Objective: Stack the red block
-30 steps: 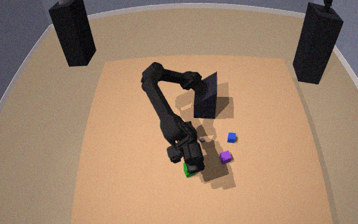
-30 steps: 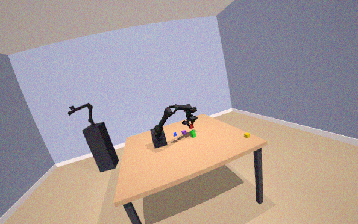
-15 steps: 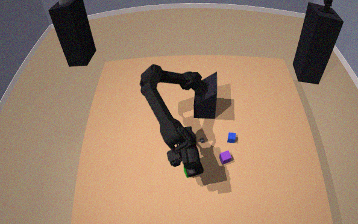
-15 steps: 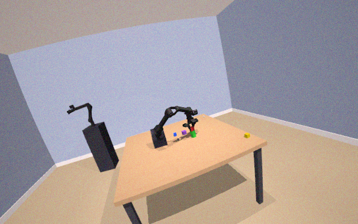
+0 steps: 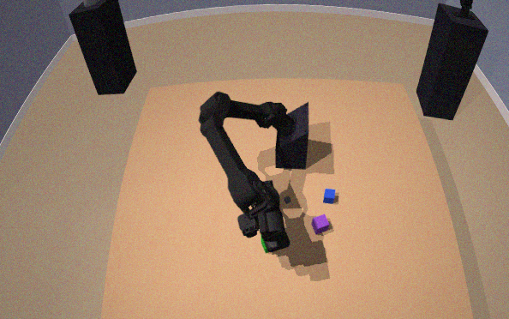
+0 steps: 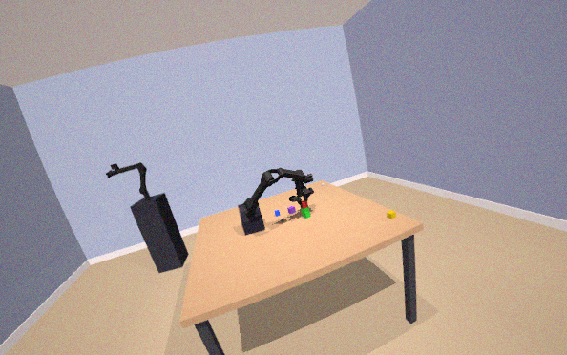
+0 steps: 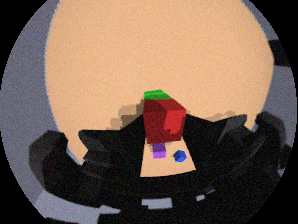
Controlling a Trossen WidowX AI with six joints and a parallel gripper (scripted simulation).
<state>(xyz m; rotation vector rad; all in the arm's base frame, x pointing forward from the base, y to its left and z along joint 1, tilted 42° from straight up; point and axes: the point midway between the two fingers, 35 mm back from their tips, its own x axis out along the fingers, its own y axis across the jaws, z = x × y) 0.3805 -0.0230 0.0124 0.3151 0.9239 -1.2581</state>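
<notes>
Now: gripper tip 10 mm below the red block. From my gripper tip the other things lie so: blue block: 190 mm behind, 180 mm to the left, 70 mm below; then purple block: 160 mm to the left, 80 mm behind, 70 mm below; then yellow block: 460 mm ahead, 350 mm to the right, 70 mm below.
</notes>
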